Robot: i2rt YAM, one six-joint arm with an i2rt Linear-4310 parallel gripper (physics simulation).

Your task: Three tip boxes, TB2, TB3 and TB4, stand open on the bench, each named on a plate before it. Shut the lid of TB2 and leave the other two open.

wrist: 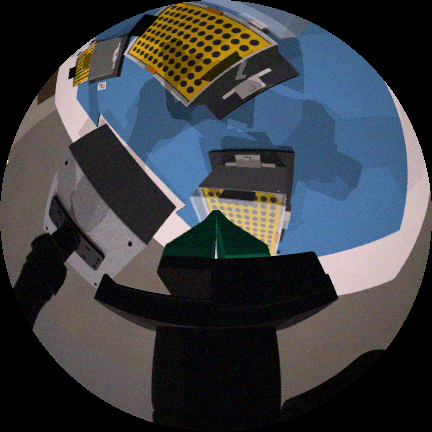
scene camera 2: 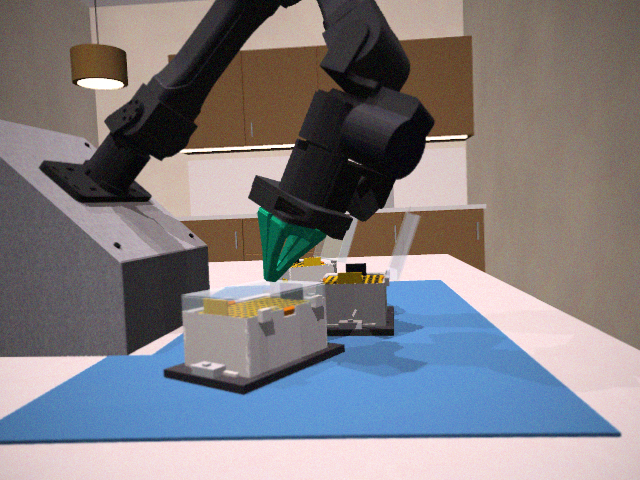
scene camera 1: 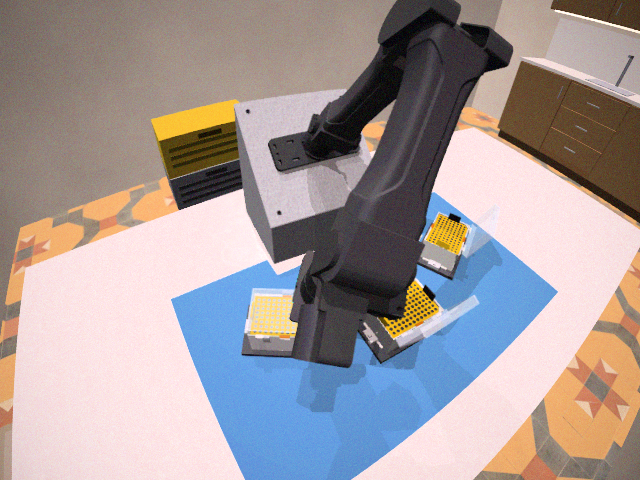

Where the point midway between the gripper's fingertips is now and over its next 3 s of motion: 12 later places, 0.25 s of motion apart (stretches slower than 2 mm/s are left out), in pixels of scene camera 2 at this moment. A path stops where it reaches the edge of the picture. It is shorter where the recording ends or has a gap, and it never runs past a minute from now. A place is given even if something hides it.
My gripper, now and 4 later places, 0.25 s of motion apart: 269, 280; 266, 258; 274, 212; 272, 198; 270, 195
